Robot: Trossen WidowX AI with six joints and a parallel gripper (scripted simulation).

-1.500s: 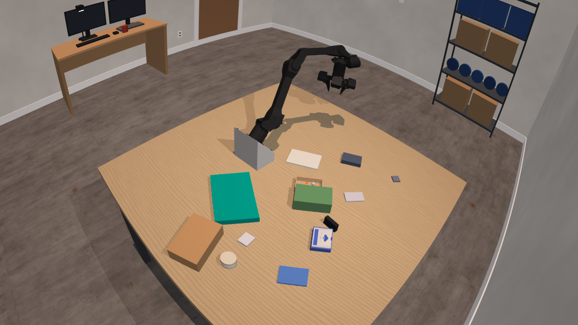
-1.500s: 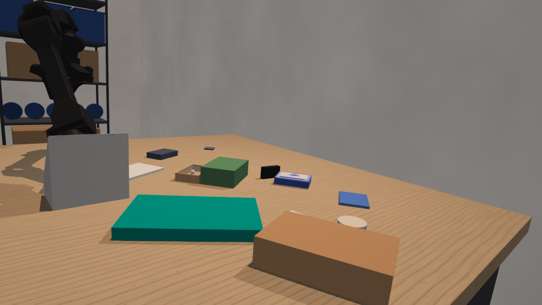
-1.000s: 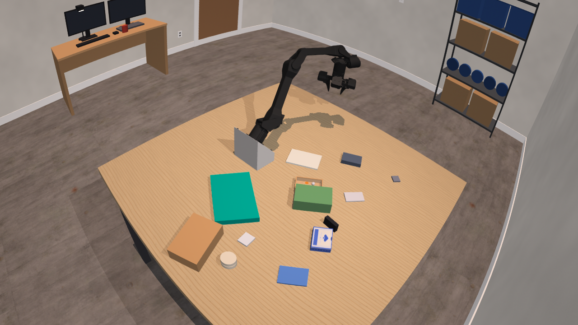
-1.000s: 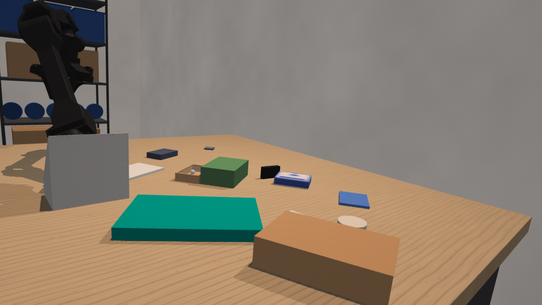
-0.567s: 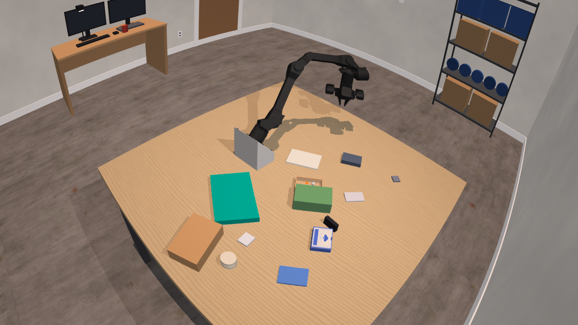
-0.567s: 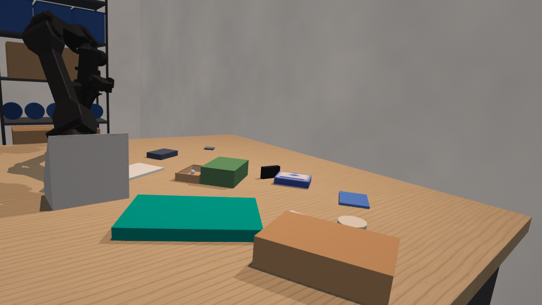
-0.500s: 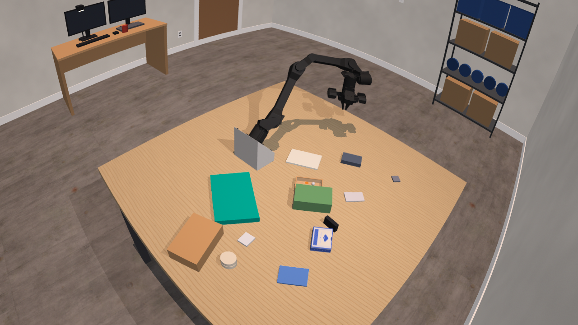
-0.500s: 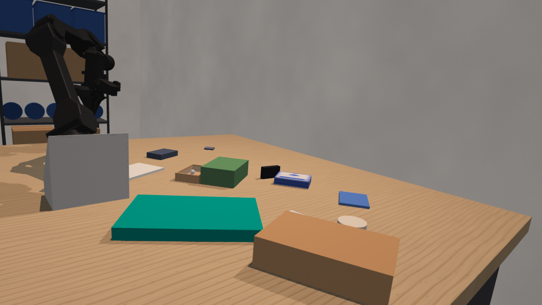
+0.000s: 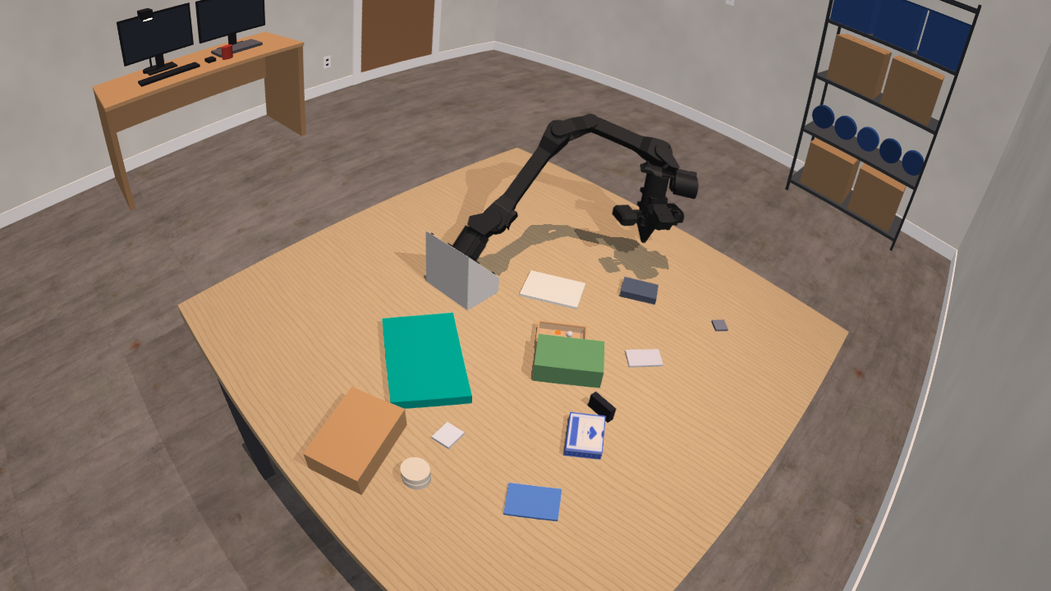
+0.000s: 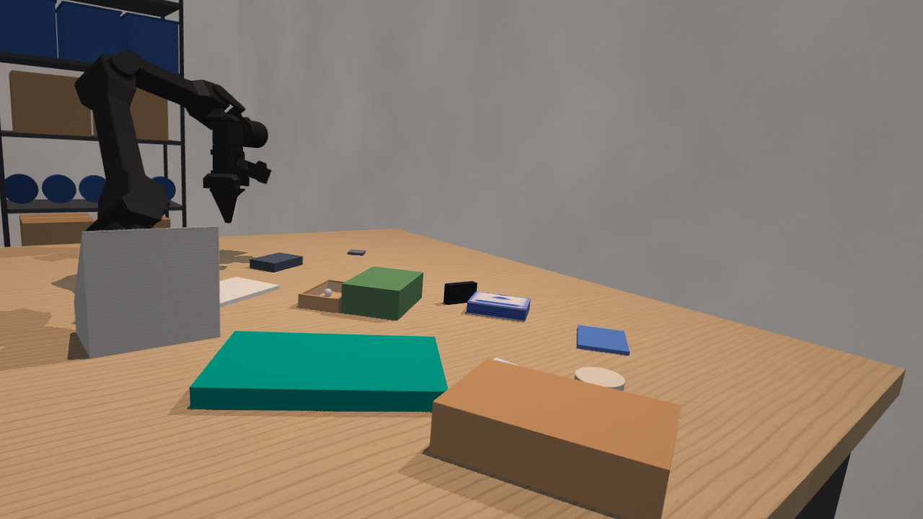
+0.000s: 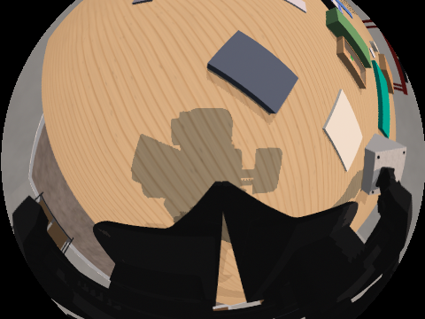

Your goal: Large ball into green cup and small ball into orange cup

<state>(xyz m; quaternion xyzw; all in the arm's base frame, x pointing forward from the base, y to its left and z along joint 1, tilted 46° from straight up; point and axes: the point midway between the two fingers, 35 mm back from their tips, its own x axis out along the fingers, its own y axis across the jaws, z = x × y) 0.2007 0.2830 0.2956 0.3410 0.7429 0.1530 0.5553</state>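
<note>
Right now my hand is 350 mm to the left of the wooden puzzle, 110 mm above it and 90 mm short of it. The rest, counted from my hand: dark slate block 100 mm below, 80 mm to the right, 80 mm ahead; green box 400 mm to the right, 160 mm ahead, 90 mm below; cream slab 250 mm to the right, 110 mm below, 50 mm behind.
</note>
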